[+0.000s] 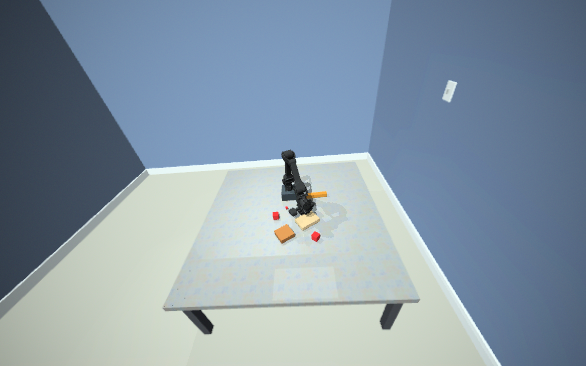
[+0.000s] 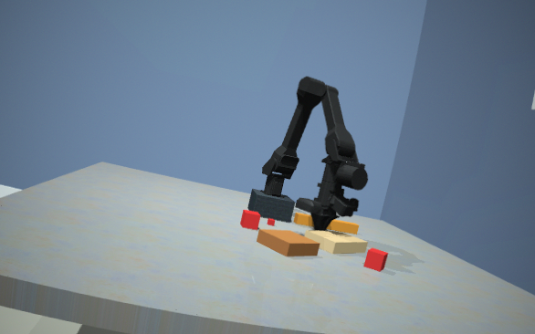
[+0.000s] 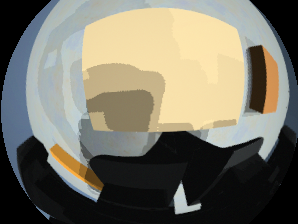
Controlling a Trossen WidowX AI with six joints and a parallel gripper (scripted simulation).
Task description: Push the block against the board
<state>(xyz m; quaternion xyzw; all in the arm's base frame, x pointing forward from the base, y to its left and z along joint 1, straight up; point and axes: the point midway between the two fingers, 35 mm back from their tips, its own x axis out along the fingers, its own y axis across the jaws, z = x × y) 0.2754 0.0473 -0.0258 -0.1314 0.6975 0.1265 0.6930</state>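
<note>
The cream flat block is 6 cm ahead of my gripper tip, 2 cm to the left of it and 1 cm above it. Round my gripper tip: tiny red piece (11 cm behind, 10 cm to the right); brown flat square block (15 cm to the right, 13 cm ahead, 1 cm above); orange board (19 cm behind, 13 cm to the left, 1 cm above).
</note>
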